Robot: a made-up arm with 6 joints.
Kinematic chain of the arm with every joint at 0, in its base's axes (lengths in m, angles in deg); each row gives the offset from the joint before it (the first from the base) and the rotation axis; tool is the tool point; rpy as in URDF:
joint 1: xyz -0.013 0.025 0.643 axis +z
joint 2: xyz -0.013 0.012 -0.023 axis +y
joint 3: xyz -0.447 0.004 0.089 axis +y
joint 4: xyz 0.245 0.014 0.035 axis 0.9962 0 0.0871
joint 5: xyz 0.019 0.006 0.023 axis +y
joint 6: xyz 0.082 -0.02 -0.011 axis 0.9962 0 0.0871
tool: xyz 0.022 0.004 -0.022 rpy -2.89 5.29 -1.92
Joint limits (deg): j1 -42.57..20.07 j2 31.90..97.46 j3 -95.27..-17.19 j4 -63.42..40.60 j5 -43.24..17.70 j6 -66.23..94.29
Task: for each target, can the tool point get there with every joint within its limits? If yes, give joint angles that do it. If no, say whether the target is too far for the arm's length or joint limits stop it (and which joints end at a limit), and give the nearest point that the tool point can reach.
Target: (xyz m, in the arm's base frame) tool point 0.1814 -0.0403 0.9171
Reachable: yes | joints -19.04 62.36 -33.07 -0.92 -9.50 -45.83
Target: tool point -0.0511 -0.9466 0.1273
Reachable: no: too far | nearest point 0.1854 -0.2114 0.7297 | short by 0.979 m
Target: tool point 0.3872 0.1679 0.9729
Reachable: yes | joints 14.19 88.98 -67.64 8.24 2.76 68.08
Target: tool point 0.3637 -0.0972 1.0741
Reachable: yes | joints -22.69 82.67 -74.03 -35.01 -15.38 16.26
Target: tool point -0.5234 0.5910 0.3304
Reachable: no: joint limits stop it (at a limit: joint 1, joint 2, joint 3, joint 4, joint 5) | nearest point -0.0358 0.0745 0.8423 | short by 0.876 m
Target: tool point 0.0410 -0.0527 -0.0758
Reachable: no: joint limits stop it (at a limit: joint 1, joint 2, joint 3, joint 4) | nearest point 0.1538 -0.1101 0.6900 | short by 0.776 m
